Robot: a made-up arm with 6 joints. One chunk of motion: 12 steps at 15 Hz.
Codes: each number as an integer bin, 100 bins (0 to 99) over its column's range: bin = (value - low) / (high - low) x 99, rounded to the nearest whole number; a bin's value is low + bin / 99 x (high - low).
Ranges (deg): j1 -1.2..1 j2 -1..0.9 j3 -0.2..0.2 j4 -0.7..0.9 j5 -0.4..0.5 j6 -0.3..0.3
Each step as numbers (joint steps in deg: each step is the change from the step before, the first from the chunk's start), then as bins.
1 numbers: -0.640 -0.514 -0.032 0.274 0.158 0.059
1 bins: 25 25 42 60 61 59
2 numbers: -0.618 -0.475 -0.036 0.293 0.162 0.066
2 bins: 26 27 41 61 62 60
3 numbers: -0.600 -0.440 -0.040 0.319 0.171 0.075
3 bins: 27 29 40 63 63 62
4 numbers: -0.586 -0.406 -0.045 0.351 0.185 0.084
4 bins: 28 31 38 65 64 63
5 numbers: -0.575 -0.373 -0.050 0.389 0.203 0.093
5 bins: 28 33 37 67 66 65
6 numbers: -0.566 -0.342 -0.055 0.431 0.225 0.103
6 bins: 29 34 36 70 69 66
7 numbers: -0.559 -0.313 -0.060 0.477 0.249 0.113
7 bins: 29 36 35 73 71 68
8 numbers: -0.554 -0.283 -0.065 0.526 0.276 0.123
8 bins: 29 37 33 76 74 70
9 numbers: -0.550 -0.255 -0.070 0.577 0.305 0.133
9 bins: 29 39 32 79 78 71
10 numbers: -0.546 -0.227 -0.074 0.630 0.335 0.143
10 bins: 29 40 31 82 81 73
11 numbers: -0.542 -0.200 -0.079 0.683 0.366 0.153
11 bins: 30 42 30 86 84 75
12 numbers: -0.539 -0.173 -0.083 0.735 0.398 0.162
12 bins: 30 43 29 89 88 76
